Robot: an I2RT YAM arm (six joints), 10 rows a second.
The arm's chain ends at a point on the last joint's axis. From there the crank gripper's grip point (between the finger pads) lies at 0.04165 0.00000 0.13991 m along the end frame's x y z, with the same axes.
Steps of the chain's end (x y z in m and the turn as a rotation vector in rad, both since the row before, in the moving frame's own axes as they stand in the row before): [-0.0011 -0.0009 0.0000 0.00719 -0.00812 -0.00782]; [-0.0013 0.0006 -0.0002 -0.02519 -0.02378 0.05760]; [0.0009 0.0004 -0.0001 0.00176 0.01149 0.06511]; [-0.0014 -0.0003 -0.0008 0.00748 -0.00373 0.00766]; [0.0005 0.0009 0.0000 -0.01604 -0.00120 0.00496]
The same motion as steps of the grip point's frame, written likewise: [-0.0022 -0.0022 0.0003 0.00719 -0.00812 -0.00782]; [-0.0048 0.0064 0.0007 -0.02519 -0.02378 0.05760]; [0.0024 0.0029 -0.0006 0.00176 0.01149 0.06511]; [-0.0019 -0.0010 -0.0006 0.00748 -0.00373 0.00766]; [0.0003 0.0034 0.0000 -0.01604 -0.00120 0.00496]
